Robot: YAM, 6 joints.
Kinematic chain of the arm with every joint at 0, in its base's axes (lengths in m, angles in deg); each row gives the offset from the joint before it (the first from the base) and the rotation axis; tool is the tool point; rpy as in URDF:
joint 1: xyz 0 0 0.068 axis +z
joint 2: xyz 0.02 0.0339 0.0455 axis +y
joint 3: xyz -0.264 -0.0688 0 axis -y
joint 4: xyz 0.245 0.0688 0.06 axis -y
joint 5: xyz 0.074 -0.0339 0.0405 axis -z
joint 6: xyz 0.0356 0 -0.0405 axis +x
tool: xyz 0 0 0 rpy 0 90 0
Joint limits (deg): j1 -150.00..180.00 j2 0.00..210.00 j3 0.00..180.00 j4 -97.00..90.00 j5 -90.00..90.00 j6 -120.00..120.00
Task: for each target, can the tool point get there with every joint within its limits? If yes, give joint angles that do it. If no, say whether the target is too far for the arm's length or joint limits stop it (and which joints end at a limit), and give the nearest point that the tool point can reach.
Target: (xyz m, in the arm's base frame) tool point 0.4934 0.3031 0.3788
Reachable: yes | joints 33.43 150.23 156.51 20.98 31.94 1.39
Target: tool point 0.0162 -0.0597 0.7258
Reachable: yes | joints -50.92 95.45 166.13 26.80 44.78 -90.38
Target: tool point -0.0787 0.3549 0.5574
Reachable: yes | joints -73.76 52.54 157.84 66.76 -41.71 76.38
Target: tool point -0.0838 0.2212 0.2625
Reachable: yes | joints 104.73 63.99 27.13 43.05 -44.14 83.17
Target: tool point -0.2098 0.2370 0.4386
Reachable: yes | joints -42.59 17.94 133.06 -82.71 -66.13 70.73
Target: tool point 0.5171 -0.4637 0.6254
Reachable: no: too far | nearest point 0.3861 -0.3462 0.4918 | short by 0.221 m
